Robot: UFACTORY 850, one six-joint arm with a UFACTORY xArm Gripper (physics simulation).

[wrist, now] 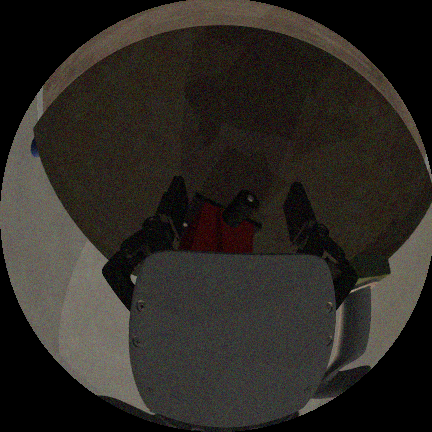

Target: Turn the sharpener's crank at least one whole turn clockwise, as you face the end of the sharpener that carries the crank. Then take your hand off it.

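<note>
The sharpener (pixel 210 227) has a dark red body. It shows between the fingers, nearer the left finger, and its lower part is hidden behind the grey gripper housing. Its black crank (pixel 241 207) sticks out at the upper end of the body, with a small bright spot on the knob. My gripper (pixel 237 190) is open, with one black finger to the left of the crank and the other to the right. There is a gap between the crank and each finger. The picture is dark, and the height of the fingertips over the sharpener is hard to tell.
The sharpener is on a dark brown table top (pixel 115 130) with a curved edge. A green block-like object (pixel 372 265) shows at the right edge of the table. A blue object (pixel 34 147) shows beyond the left edge. Pale floor lies at both sides.
</note>
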